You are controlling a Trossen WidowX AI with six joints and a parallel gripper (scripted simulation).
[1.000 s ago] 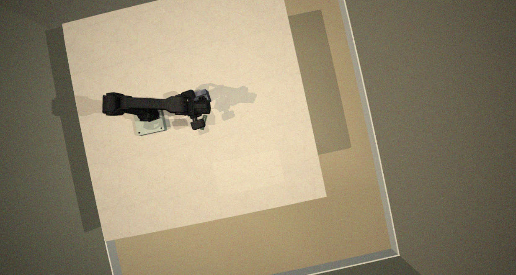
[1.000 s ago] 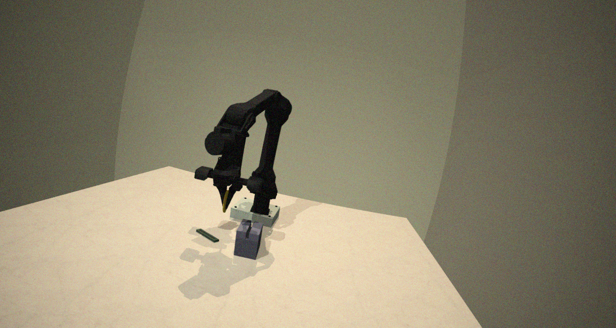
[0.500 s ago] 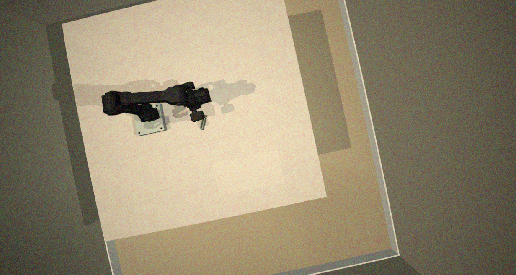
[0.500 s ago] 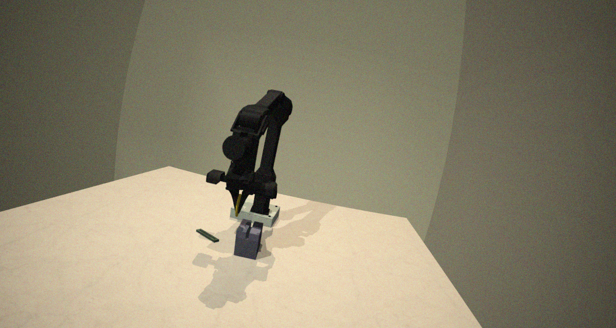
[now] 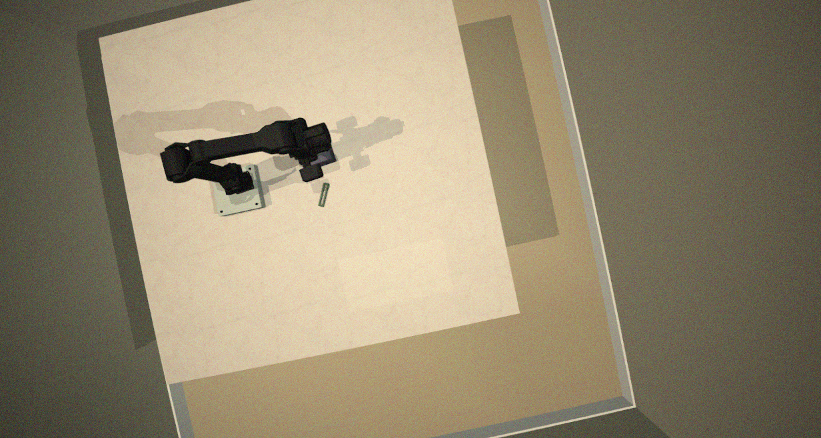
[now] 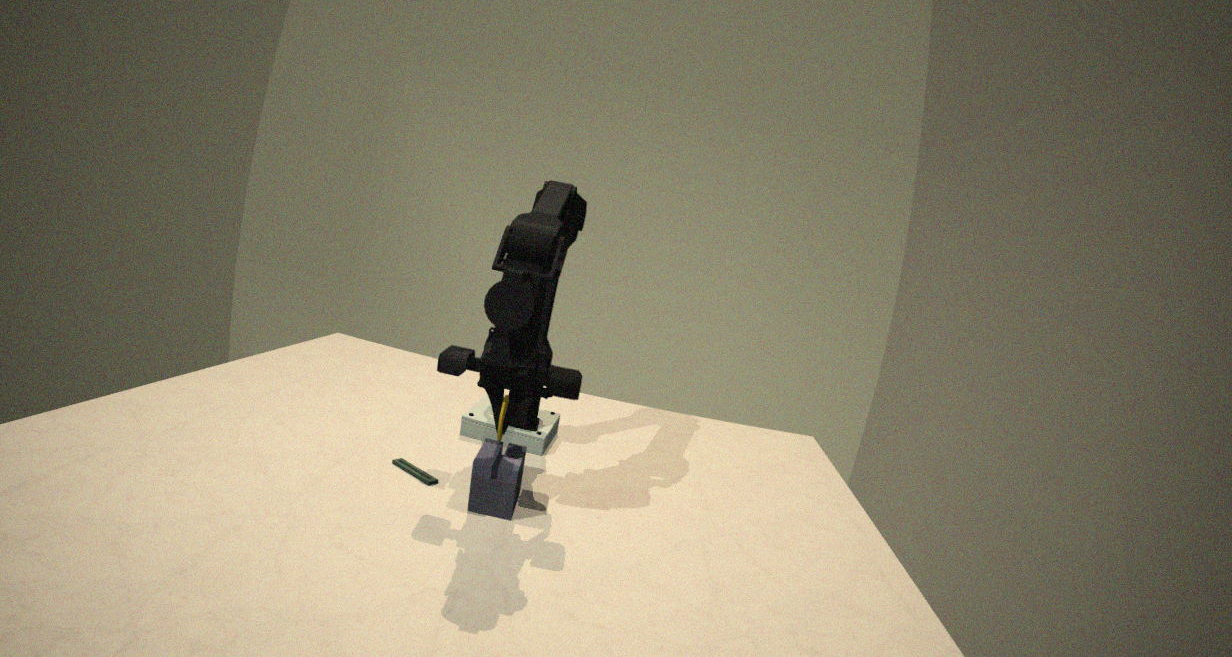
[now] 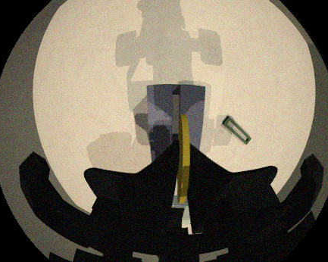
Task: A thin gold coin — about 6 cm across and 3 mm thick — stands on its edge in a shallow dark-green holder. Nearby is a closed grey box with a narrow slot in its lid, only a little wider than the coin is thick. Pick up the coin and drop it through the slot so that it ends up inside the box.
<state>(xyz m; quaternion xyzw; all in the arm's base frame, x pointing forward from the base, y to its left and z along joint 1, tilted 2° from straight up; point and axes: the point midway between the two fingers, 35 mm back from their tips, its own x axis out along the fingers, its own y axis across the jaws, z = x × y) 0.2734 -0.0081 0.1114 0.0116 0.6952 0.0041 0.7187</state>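
My gripper tip is now 20 mm below the gold coin.
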